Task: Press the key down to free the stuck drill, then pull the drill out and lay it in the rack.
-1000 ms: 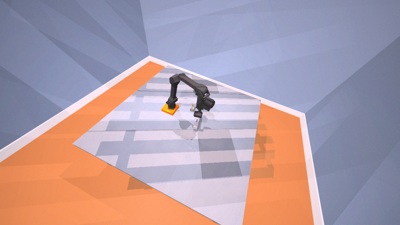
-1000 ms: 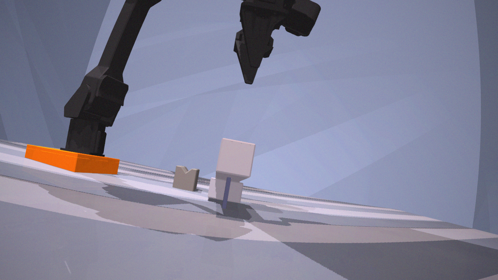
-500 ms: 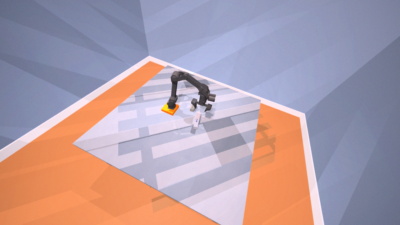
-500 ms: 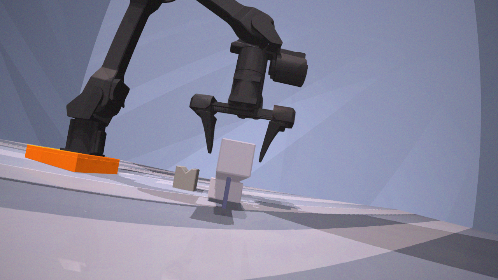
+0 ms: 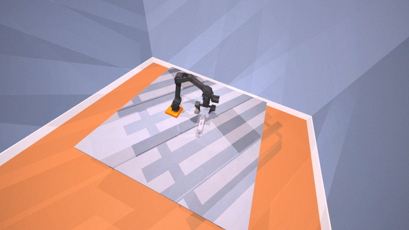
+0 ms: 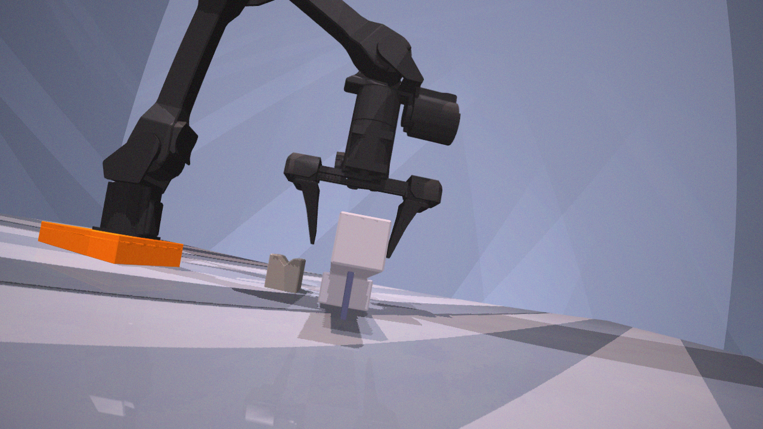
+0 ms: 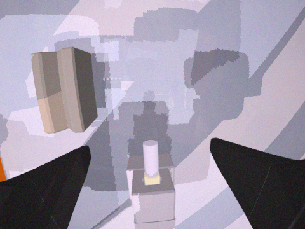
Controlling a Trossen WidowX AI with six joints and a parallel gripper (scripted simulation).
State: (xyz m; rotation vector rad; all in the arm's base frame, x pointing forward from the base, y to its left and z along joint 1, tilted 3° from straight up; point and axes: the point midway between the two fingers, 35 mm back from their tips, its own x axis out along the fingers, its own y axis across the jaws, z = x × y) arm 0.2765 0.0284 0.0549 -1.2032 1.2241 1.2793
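Right now the drill is 70 mm to the right of my gripper tip and 10 mm below it. Round my gripper tip: v-notched rack (80 mm behind, 40 mm to the left, 40 mm below); then thin blue key (150 mm to the right, 10 mm below, 10 mm ahead); then housing (130 mm to the right, 10 mm below, 10 mm ahead).
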